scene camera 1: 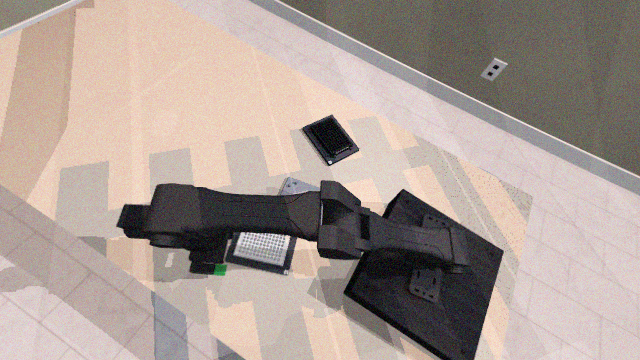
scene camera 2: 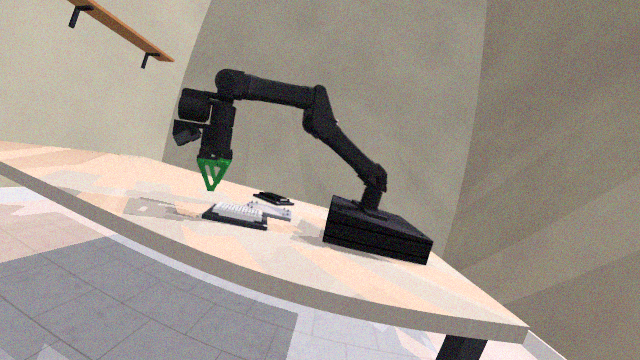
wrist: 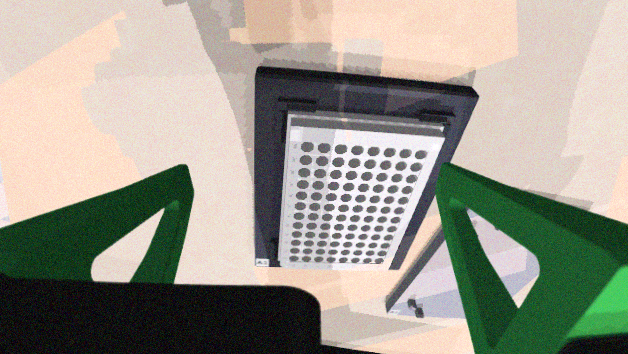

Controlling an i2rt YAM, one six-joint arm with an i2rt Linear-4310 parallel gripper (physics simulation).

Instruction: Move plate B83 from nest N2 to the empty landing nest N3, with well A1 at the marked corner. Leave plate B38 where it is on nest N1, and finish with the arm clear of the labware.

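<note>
A white well plate (scene camera 1: 262, 248) (scene camera 2: 237, 211) (wrist: 355, 200) sits in a dark nest (scene camera 1: 250, 264) (wrist: 270, 175), whose A1 label shows at the lower left corner in the wrist view. A light grey nest (scene camera 1: 298, 186) (scene camera 2: 278, 213) (wrist: 440, 285) with small pegs lies beside it, partly hidden by the arm or finger. A black plate (scene camera 1: 330, 135) (scene camera 2: 274, 198) sits on another dark nest (scene camera 1: 320, 154). Plate and nest numbers are not readable. My gripper (scene camera 1: 220, 270) (scene camera 2: 211, 189) (wrist: 314, 177) is open and empty, above the table near the white plate, its fingers apart across that plate's width in the wrist view.
The arm's black base box (scene camera 1: 470, 300) (scene camera 2: 377, 235) stands on the table, to the right of the nests in both scene views. The table's edge (scene camera 2: 250, 280) runs along the front. A wooden shelf (scene camera 2: 125, 32) is on the wall.
</note>
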